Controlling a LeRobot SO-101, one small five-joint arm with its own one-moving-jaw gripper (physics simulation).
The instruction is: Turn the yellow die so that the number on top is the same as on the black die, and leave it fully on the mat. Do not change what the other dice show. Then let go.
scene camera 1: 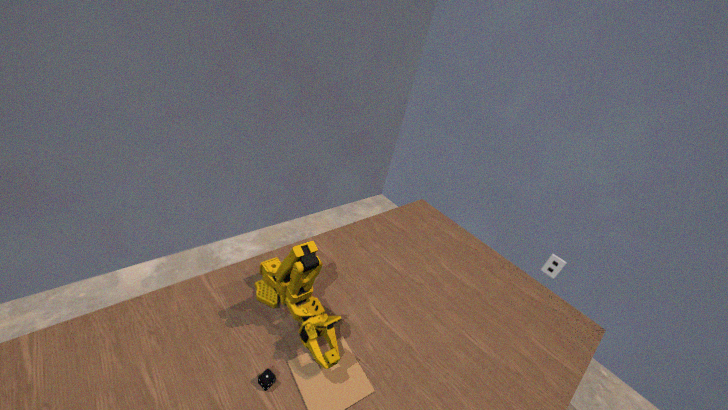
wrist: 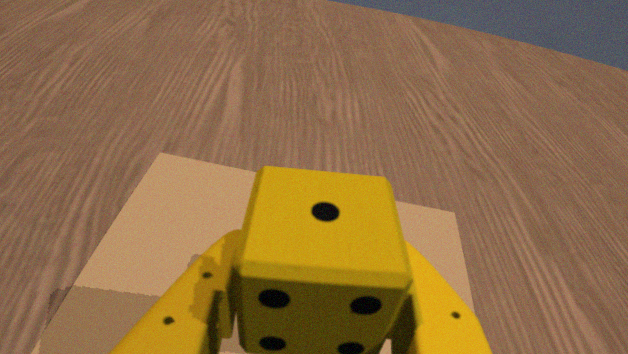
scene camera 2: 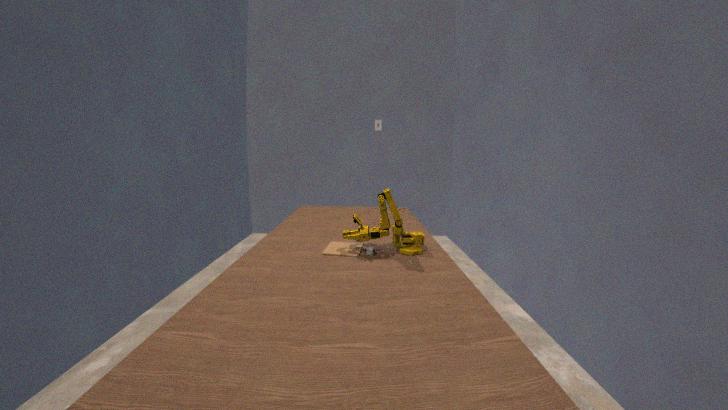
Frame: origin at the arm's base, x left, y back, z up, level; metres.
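Seen in the pictures: hand, its tool point: (scene camera 1: 336,359) (wrist: 253,252) (scene camera 2: 344,236); arm's base, origin of its link: (scene camera 1: 280,296) (scene camera 2: 404,250).
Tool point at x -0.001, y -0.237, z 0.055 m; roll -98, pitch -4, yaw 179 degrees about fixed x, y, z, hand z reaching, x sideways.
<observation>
Offsets run from my tool point to a thing's top centre. Level surfaces: height alone.
My gripper (scene camera 1: 328,359) (scene camera 2: 346,234) (wrist: 322,280) is shut on the yellow die @[dx -0.012, dy +0.006, dz +0.021 m] (scene camera 1: 332,355) (wrist: 325,235). One jaw presses on each side of it. The hand lies nearly level and holds the die above the mat @[dx -0.010, dy -0.005, dz -0.051 m] (scene camera 1: 333,392) (scene camera 2: 334,248) (wrist: 175,200). In the wrist view the die's upper face shows one pip, and the face towards the camera shows four pips, partly cut off by the frame. The black die (scene camera 1: 266,379) (scene camera 2: 367,250) rests on the table beside the mat; its upper face appears to show one pip. It looks grey and tiny in scene camera 2.
The arm's base (scene camera 1: 267,292) (scene camera 2: 410,243) stands on the wooden table @[dz -0.055 m] (scene camera 1: 152,356) (scene camera 2: 305,331) (wrist: 300,100), behind the mat. The table's far edge and the blue-grey wall show at the top right of the wrist view. The arm's shadow falls across part of the mat.
</observation>
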